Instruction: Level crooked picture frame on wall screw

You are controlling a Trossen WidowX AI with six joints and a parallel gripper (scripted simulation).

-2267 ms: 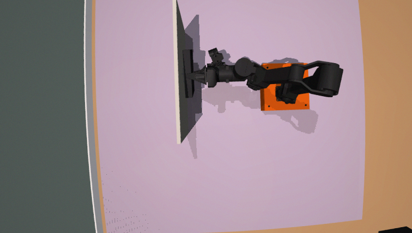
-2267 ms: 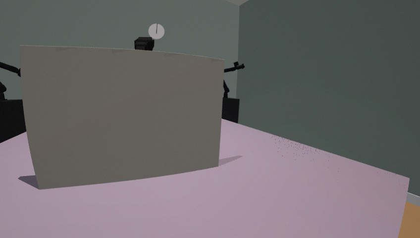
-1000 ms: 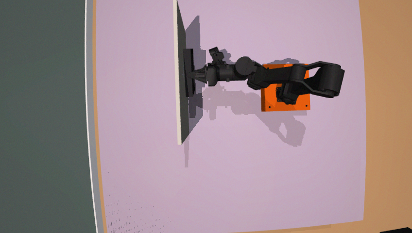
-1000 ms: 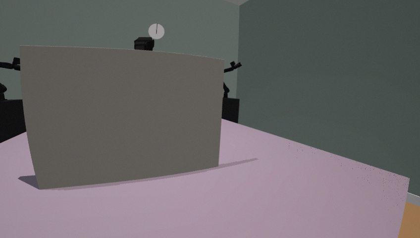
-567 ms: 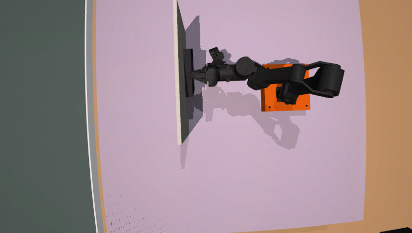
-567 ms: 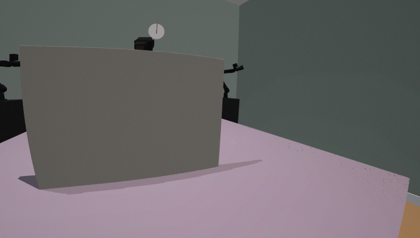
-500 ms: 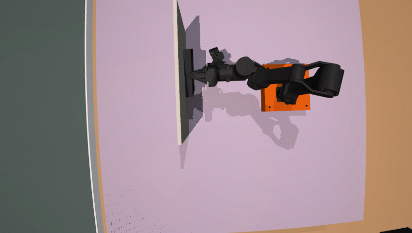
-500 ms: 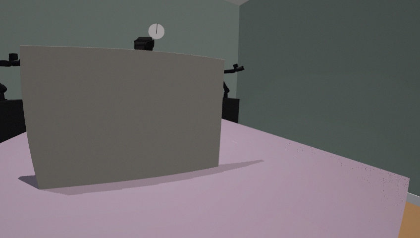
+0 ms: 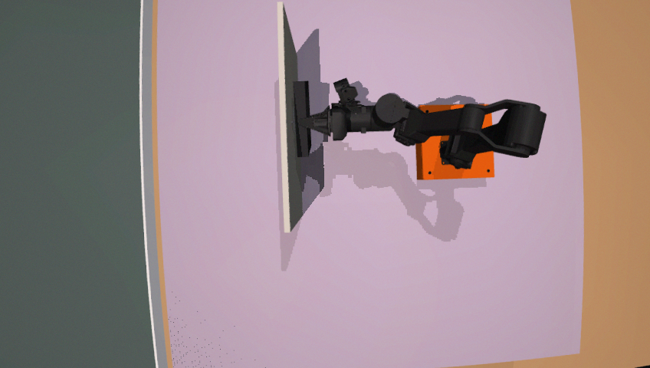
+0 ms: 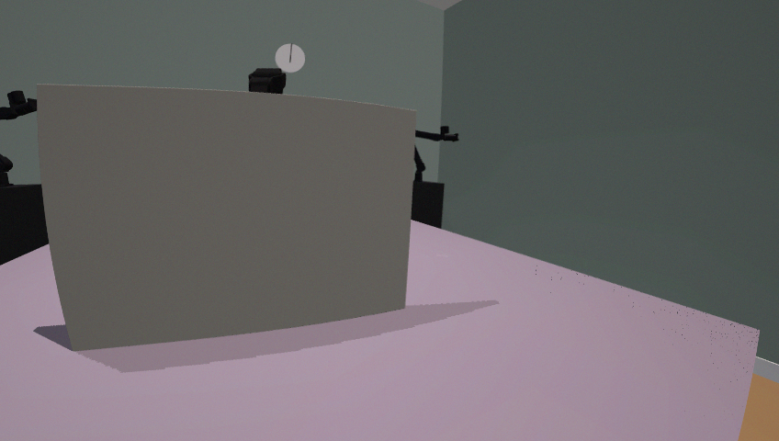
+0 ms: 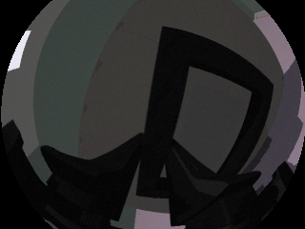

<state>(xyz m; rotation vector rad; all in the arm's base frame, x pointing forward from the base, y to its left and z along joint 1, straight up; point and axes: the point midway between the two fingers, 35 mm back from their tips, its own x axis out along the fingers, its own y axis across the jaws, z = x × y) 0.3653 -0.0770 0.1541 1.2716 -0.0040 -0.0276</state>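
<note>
The picture frame is 5 cm below my gripper tip and 2 cm to the right of it. From my gripper tip the other things lie so: wall panel (7 cm below, 2 cm ahead).
</note>
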